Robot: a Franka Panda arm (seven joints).
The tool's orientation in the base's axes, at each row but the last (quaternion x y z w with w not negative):
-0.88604 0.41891 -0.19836 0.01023
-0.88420 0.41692 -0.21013 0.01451
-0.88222 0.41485 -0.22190 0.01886
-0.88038 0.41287 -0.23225 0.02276
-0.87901 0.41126 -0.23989 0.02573
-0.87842 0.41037 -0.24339 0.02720
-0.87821 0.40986 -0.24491 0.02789
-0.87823 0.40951 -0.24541 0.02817
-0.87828 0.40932 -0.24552 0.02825
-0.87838 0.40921 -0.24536 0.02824
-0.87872 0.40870 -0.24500 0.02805
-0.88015 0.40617 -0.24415 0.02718
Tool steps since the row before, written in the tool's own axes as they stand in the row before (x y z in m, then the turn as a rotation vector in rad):
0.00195 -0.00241 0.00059 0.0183 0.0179 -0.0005
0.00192 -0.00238 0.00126 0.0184 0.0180 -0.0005
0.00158 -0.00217 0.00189 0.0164 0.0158 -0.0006
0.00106 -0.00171 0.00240 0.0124 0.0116 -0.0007
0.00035 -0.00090 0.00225 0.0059 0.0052 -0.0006
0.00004 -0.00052 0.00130 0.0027 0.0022 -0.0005
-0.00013 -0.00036 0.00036 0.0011 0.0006 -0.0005
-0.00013 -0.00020 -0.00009 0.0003 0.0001 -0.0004
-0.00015 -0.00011 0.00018 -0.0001 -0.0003 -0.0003
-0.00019 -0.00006 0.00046 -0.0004 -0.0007 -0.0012
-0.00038 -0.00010 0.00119 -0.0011 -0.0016 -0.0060
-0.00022 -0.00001 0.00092 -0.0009 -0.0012 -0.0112
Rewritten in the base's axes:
0.00310 0.00002 0.00057 -0.0030 -0.0252 0.0034
0.00331 -0.00006 0.00002 -0.0030 -0.0253 0.0035
0.00322 -0.00003 -0.00064 -0.0025 -0.0224 0.0033
0.00284 -0.00002 -0.00133 -0.0018 -0.0167 0.0028
0.00183 -0.00001 -0.00163 -0.0007 -0.0077 0.0016
0.00097 0.00012 -0.00100 -0.0003 -0.0034 0.0010
0.00035 0.00028 -0.00028 -0.0001 -0.0011 0.0007
0.00003 0.00024 0.00008 -0.0001 -0.0002 0.0004
0.00008 0.00016 -0.00019 0.0000 0.0003 0.0003
0.00015 0.00011 -0.00047 -0.0003 0.0009 0.0011
0.00040 0.00016 -0.00118 -0.0022 0.0028 0.0052
0.00030 0.00003 -0.00090 -0.0047 0.0031 0.0098

